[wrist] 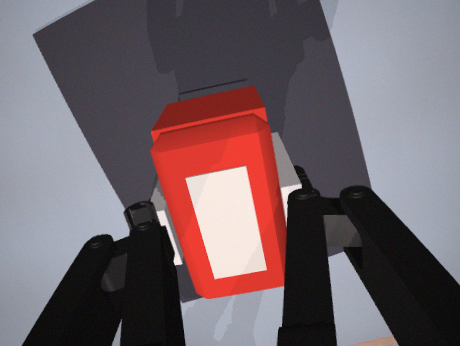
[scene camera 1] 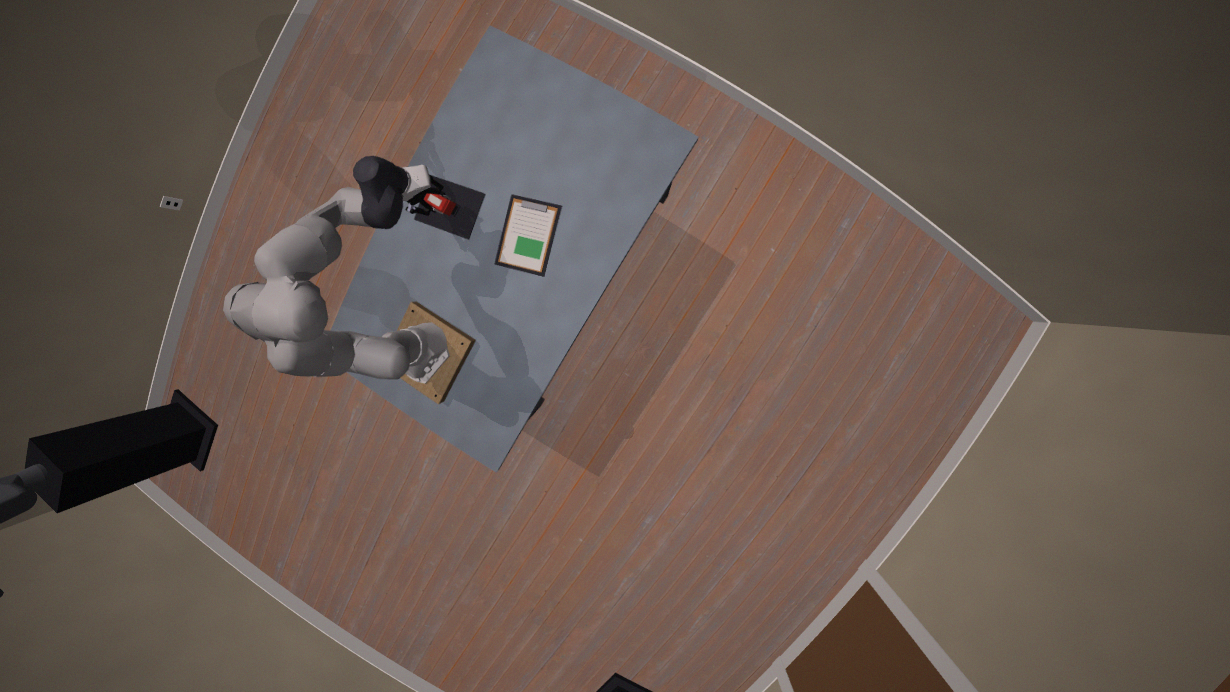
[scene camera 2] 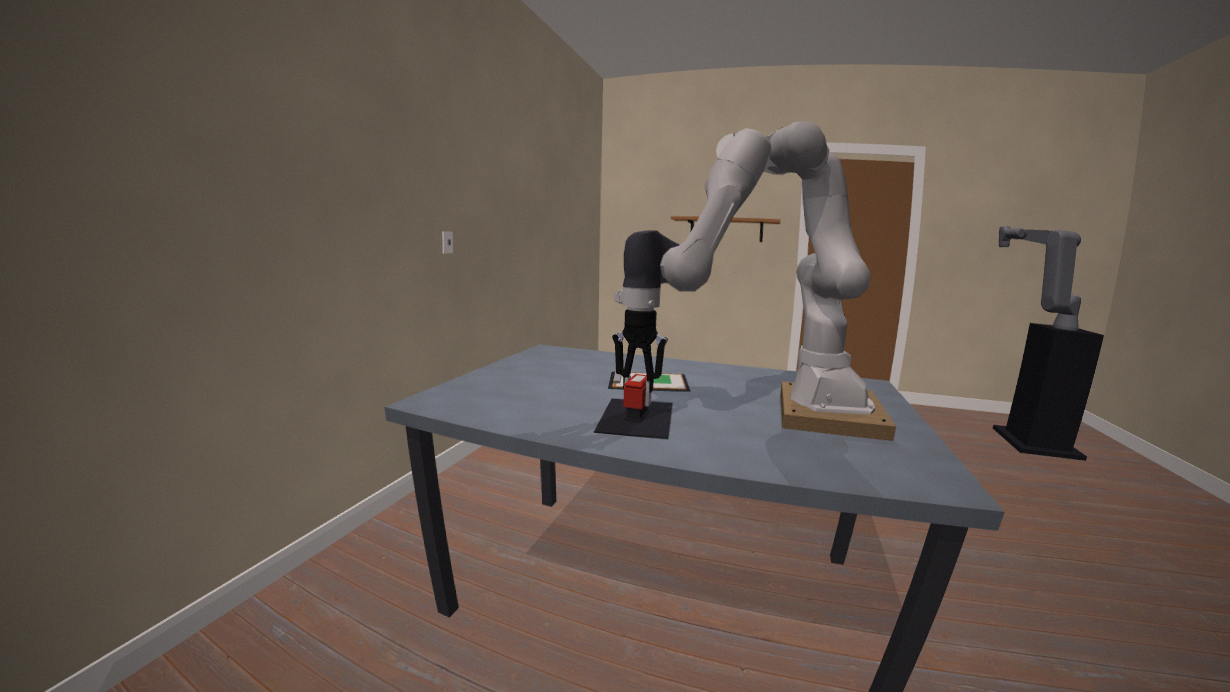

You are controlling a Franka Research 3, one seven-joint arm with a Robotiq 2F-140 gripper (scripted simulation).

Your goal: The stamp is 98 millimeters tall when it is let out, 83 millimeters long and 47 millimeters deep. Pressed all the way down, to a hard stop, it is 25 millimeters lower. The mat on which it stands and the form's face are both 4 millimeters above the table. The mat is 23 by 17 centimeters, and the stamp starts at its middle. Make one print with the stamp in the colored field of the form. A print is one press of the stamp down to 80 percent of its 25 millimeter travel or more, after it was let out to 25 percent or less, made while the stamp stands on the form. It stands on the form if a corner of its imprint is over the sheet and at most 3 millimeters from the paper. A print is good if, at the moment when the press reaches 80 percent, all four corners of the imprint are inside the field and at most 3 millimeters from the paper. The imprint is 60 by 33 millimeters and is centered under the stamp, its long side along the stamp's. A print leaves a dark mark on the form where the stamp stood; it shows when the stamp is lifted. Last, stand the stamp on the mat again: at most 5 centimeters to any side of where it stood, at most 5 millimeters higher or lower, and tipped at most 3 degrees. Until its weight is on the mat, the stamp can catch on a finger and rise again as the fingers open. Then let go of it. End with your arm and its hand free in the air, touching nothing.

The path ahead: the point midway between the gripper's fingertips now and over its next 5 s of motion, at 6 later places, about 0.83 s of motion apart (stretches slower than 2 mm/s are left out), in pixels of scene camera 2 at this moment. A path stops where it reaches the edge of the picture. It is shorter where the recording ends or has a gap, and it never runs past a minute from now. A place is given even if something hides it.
My gripper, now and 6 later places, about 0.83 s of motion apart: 637,403; 638,383; 662,355; 662,357; 662,364; 661,368; 660,374
